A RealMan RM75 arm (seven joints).
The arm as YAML. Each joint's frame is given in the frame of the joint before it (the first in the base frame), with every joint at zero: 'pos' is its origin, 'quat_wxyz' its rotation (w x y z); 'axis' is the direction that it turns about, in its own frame. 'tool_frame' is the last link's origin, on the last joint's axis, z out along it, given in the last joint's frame.
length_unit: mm
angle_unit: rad
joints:
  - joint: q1
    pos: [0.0, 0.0, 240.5]
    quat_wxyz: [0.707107, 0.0, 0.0, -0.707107]
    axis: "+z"
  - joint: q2
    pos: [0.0, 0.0, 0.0]
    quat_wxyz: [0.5, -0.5, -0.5, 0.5]
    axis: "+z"
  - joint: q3
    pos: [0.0, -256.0, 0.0]
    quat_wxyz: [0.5, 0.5, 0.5, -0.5]
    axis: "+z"
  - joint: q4
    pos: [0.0, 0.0, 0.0]
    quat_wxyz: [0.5, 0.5, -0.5, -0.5]
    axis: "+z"
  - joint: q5
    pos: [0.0, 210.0, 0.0]
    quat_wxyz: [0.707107, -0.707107, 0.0, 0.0]
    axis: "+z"
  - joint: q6
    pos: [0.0, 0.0, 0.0]
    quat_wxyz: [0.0, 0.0, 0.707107, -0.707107]
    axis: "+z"
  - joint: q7
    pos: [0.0, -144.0, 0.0]
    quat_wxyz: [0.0, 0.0, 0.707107, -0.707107]
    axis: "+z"
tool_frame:
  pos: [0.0, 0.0, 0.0]
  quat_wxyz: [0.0, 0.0, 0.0, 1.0]
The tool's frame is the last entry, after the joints.
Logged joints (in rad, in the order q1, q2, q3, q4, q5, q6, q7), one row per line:
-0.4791 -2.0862 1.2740 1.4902 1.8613 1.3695 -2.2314
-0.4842 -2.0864 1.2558 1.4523 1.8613 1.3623 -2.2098
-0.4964 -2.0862 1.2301 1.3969 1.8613 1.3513 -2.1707
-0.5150 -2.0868 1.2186 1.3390 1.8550 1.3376 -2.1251
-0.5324 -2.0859 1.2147 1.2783 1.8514 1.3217 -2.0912
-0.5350 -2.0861 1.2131 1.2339 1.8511 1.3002 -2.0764
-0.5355 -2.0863 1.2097 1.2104 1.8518 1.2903 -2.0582
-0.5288 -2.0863 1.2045 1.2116 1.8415 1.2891 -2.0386
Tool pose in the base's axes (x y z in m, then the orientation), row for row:
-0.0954 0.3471 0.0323 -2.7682 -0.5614 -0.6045
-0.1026 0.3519 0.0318 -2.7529 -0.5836 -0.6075
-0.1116 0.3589 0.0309 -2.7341 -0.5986 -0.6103
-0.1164 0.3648 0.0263 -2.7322 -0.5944 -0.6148
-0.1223 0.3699 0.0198 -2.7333 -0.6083 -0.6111
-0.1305 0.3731 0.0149 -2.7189 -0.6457 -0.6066
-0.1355 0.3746 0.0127 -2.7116 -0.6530 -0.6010
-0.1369 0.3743 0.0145 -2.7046 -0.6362 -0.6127
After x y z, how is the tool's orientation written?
As a rotation vector, in radians.
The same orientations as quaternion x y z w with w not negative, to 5 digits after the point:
-0.95068 -0.19280 -0.20760 0.12620
-0.94799 -0.20097 -0.20920 0.13097
-0.94530 -0.20696 -0.21101 0.13804
-0.94510 -0.20561 -0.21267 0.13889
-0.94464 -0.21023 -0.21120 0.13732
-0.94136 -0.22356 -0.21002 0.14053
-0.94053 -0.22649 -0.20846 0.14373
-0.94017 -0.22116 -0.21299 0.14767

